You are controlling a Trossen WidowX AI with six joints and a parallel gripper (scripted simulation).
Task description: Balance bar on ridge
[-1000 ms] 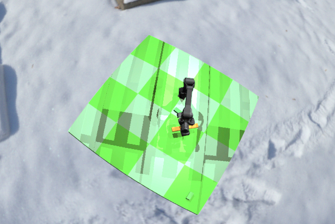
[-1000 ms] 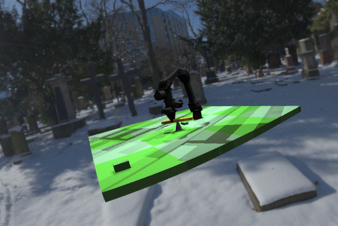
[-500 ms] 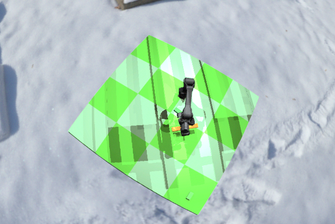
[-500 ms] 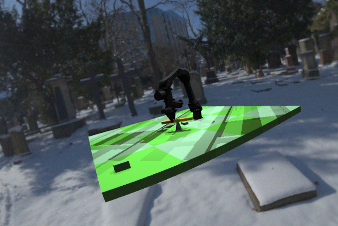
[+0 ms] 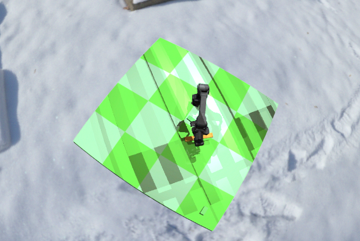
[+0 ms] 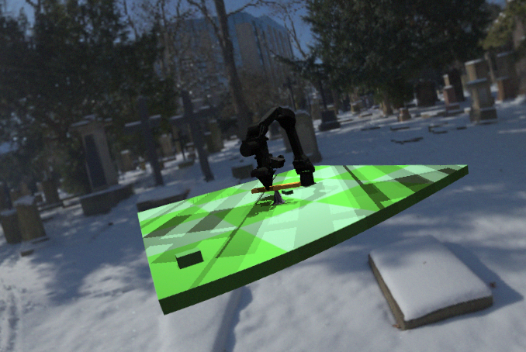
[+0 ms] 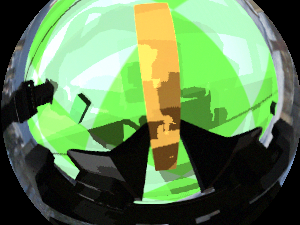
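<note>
Now: the orange bar 20 mm to the left of my gripper tip and 20 mm behind it.
</note>
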